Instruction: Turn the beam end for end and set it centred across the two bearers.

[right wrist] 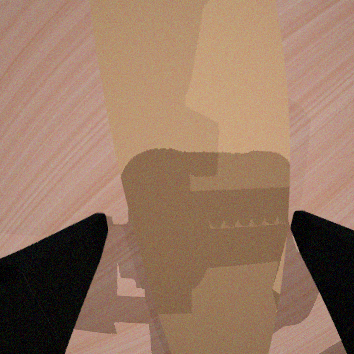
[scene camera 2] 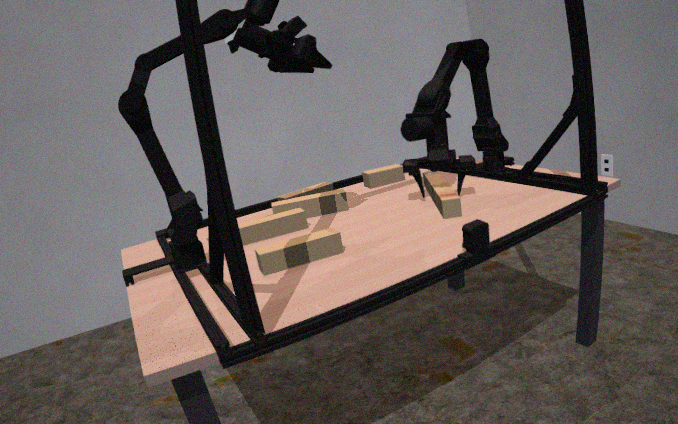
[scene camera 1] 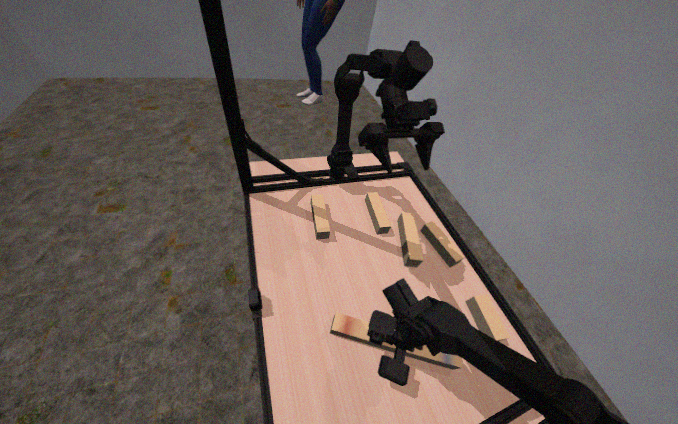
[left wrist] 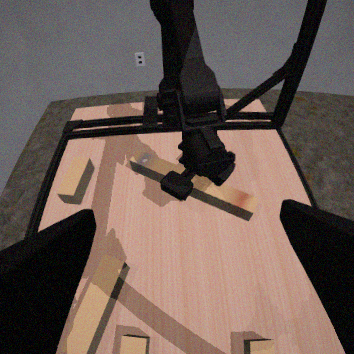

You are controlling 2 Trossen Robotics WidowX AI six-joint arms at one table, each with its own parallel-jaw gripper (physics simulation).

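Frame: origin at the left arm's base, x ahead, y left, z up, level; centimetres.
Seen in the pictures: left gripper, between the fingertips: (scene camera 2: 322, 69) (scene camera 1: 409, 171) (left wrist: 188, 214); right gripper, between the fingertips: (right wrist: 201, 222) (scene camera 1: 388, 341) (left wrist: 193, 186); left arm's base, origin of its link: (scene camera 2: 190, 265) (scene camera 1: 336, 174); right arm's base, origin of its link: (scene camera 2: 494, 169) (left wrist: 171, 119).
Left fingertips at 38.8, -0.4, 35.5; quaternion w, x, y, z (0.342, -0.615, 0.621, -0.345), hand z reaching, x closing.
Pixels of each thing's middle, then the offset from my left fingertips to it, as dx, dy, dz. "pt": a spot on its surface instead.
- long beam, middle of its body: (right wrist: 209, 260) (left wrist: 189, 182) (scene camera 2: 439, 190) (scene camera 1: 394, 341) +26.6, -3.3, -35.2
- longer block, middle of its body: (left wrist: 97, 306) (scene camera 2: 309, 206) (scene camera 1: 409, 238) -1.9, +16.7, -34.9
- slanted block, middle of its body: (scene camera 2: 306, 197) (scene camera 1: 441, 243) +2.6, +28.3, -35.2
- black frame rail, a spot on its surface: (scene camera 2: 350, 312) pt -21.2, -37.6, -38.1
- upright post, a spot on its surface: (scene camera 2: 207, 130) pt -36.5, -37.6, -6.8
The long beam (scene camera 1: 357, 328) (scene camera 2: 451, 206) (left wrist: 220, 189) (right wrist: 245, 100) lies flat on the table, with a red band near one end and a blue band near the other. My right gripper (scene camera 1: 389, 348) (scene camera 2: 441, 195) (right wrist: 201, 222) is open, pointing down, its fingers on either side of the beam; it hides part of it in scene camera 1. My left gripper (scene camera 1: 408, 169) (scene camera 2: 322, 68) (left wrist: 188, 214) is open and empty, high above the table. Two roughly parallel short blocks, apparently the bearers, lie apart: one bearer (scene camera 1: 320, 217) (scene camera 2: 325, 243) (left wrist: 260, 346) and the other bearer (scene camera 1: 377, 212) (scene camera 2: 274, 225) (left wrist: 135, 345).
Beside the bearers lie a longer block (scene camera 1: 409, 235) (scene camera 2: 310, 203) (left wrist: 95, 310) and a slanted block (scene camera 1: 442, 244) (scene camera 2: 305, 191). Another block (scene camera 1: 489, 317) (scene camera 2: 382, 176) (left wrist: 75, 180) lies near the table's edge. A black frame rail (scene camera 1: 252, 240) (scene camera 2: 350, 307) borders the table, with an upright post (scene camera 1: 225, 85) (scene camera 2: 207, 130).
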